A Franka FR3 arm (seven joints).
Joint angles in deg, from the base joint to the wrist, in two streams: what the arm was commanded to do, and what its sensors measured. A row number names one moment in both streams.
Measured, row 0: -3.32, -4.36, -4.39, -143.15, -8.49, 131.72, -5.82
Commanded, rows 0 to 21: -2.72, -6.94, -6.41, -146.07, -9.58, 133.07, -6.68; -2.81, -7.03, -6.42, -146.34, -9.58, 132.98, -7.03; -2.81, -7.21, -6.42, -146.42, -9.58, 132.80, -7.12; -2.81, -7.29, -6.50, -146.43, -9.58, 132.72, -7.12; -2.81, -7.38, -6.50, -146.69, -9.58, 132.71, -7.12; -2.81, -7.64, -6.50, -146.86, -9.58, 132.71, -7.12; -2.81, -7.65, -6.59, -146.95, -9.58, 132.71, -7.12; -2.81, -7.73, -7.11, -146.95, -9.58, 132.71, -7.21; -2.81, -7.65, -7.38, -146.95, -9.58, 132.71, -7.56; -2.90, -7.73, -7.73, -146.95, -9.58, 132.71, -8.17; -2.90, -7.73, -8.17, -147.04, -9.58, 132.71, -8.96; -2.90, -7.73, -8.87, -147.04, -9.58, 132.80, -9.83; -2.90, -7.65, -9.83, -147.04, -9.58, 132.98, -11.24; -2.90, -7.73, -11.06, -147.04, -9.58, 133.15, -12.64; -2.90, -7.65, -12.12, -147.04, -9.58, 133.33, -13.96; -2.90, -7.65, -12.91, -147.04, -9.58, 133.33, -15.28; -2.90, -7.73, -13.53, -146.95, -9.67, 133.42, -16.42; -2.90, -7.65, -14.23, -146.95, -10.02, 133.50, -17.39; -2.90, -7.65, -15.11, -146.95, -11.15, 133.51, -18.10; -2.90, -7.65, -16.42, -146.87, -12.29, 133.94, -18.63; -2.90, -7.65, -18.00, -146.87, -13.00, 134.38, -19.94; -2.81, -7.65, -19.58, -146.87, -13.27, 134.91, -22.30
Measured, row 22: -3.29, -5.98, -15.54, -145.18, -11.02, 132.56, -17.79
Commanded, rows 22 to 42: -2.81, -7.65, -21.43, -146.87, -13.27, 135.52, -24.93; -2.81, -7.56, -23.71, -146.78, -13.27, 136.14, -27.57; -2.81, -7.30, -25.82, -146.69, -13.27, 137.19, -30.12; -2.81, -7.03, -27.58, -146.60, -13.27, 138.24, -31.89; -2.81, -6.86, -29.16, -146.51, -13.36, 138.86, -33.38; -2.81, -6.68, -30.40, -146.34, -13.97, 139.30, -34.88; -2.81, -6.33, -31.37, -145.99, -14.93, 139.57, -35.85; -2.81, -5.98, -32.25, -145.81, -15.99, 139.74, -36.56; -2.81, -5.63, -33.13, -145.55, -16.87, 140.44, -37.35; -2.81, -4.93, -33.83, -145.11, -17.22, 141.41, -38.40; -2.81, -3.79, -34.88, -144.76, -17.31, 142.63, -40.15; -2.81, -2.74, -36.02, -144.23, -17.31, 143.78, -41.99; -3.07, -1.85, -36.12, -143.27, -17.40, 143.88, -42.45; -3.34, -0.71, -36.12, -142.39, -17.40, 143.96, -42.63; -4.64, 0.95, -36.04, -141.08, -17.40, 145.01, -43.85; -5.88, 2.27, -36.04, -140.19, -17.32, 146.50, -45.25; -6.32, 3.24, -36.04, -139.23, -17.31, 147.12, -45.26; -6.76, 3.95, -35.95, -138.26, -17.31, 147.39, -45.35; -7.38, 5.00, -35.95, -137.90, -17.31, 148.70, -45.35; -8.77, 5.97, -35.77, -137.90, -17.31, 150.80, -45.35; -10.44, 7.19, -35.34, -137.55, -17.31, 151.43, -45.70
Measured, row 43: -6.92, 3.38, -36.17, -138.55, -16.82, 148.32, -44.49
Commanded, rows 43 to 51: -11.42, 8.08, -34.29, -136.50, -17.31, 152.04, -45.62; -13.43, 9.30, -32.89, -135.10, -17.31, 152.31, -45.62; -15.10, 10.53, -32.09, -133.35, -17.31, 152.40, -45.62; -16.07, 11.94, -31.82, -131.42, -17.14, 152.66, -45.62; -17.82, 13.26, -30.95, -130.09, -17.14, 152.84, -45.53; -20.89, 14.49, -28.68, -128.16, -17.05, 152.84, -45.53; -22.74, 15.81, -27.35, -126.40, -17.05, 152.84, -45.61; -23.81, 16.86, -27.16, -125.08, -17.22, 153.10, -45.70; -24.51, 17.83, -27.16, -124.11, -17.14, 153.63, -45.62
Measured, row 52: -20.53, 13.05, -29.11, -128.68, -16.82, 152.12, -45.15
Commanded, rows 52 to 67: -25.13, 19.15, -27.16, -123.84, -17.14, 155.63, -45.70; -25.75, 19.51, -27.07, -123.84, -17.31, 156.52, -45.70; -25.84, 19.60, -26.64, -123.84, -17.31, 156.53, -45.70; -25.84, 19.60, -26.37, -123.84, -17.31, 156.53, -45.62; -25.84, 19.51, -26.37, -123.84, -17.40, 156.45, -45.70; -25.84, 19.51, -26.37, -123.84, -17.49, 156.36, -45.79; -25.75, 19.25, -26.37, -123.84, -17.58, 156.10, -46.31; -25.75, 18.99, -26.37, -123.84, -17.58, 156.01, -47.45; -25.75, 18.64, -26.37, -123.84, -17.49, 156.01, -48.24; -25.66, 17.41, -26.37, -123.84, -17.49, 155.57, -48.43; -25.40, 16.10, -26.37, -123.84, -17.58, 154.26, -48.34; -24.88, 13.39, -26.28, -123.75, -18.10, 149.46, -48.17; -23.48, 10.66, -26.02, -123.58, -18.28, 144.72, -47.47; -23.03, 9.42, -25.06, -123.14, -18.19, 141.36, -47.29; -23.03, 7.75, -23.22, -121.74, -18.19, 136.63, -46.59; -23.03, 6.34, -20.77, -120.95, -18.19, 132.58, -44.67
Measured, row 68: -23.47, 10.99, -24.59, -122.00, -16.97, 141.49, -47.46
